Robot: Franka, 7 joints.
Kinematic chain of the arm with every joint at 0, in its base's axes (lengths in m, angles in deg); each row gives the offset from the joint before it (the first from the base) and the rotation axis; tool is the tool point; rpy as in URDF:
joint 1: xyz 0 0 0.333 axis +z
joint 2: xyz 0 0 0 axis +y
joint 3: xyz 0 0 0.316 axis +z
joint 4: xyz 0.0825 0 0 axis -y
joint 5: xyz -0.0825 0 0.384 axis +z
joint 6: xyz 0 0 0 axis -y
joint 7: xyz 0.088 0 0 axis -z
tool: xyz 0 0 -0.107 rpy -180 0 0
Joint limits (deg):
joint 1: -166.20..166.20
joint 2: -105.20..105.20
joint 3: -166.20..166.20
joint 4: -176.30..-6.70
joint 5: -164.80..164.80
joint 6: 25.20..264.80
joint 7: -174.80..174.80
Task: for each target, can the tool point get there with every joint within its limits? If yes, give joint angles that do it. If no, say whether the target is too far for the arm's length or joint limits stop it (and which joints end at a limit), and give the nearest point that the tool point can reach.
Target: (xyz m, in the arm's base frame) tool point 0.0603 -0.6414 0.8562
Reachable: yes | joints -109.48 55.66 95.65 -30.06 73.92 106.21 29.23
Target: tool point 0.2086 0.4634 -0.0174
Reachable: yes | joints 34.71 59.66 31.58 -109.42 -61.83 116.29 124.56
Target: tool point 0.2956 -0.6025 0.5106
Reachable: yes | joints -84.42 53.65 29.78 -34.99 40.92 47.25 -73.97
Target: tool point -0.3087 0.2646 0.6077
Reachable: yes | joints 22.64 60.25 132.63 -139.44 26.77 143.83 -33.05
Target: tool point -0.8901 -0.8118 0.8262
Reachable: no: too far | nearest point -0.5866 -0.5350 0.6580 | short by 0.444 m
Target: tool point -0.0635 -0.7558 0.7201
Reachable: yes | joints 109.95 -59.33 94.07 -35.61 65.90 142.45 -85.13
